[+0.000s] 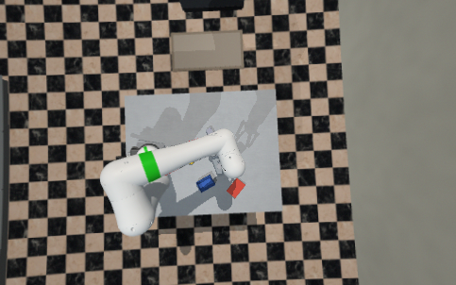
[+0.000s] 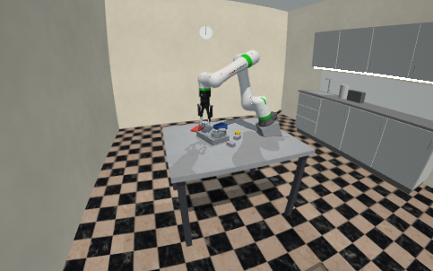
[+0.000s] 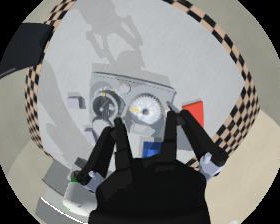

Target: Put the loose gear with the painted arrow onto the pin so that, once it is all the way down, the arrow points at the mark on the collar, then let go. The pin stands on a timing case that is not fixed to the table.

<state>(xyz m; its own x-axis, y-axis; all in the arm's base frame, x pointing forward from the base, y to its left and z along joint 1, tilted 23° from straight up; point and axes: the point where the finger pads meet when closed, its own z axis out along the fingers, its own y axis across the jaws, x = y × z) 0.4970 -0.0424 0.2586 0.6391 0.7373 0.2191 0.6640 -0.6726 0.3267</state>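
The grey gear is 20 mm below my hand. Round my hand: blue block 190 mm behind, 160 mm to the right, 130 mm below; then red block 30 mm ahead, 200 mm to the right, 140 mm below; then small yellow piece 300 mm behind, 140 mm below.
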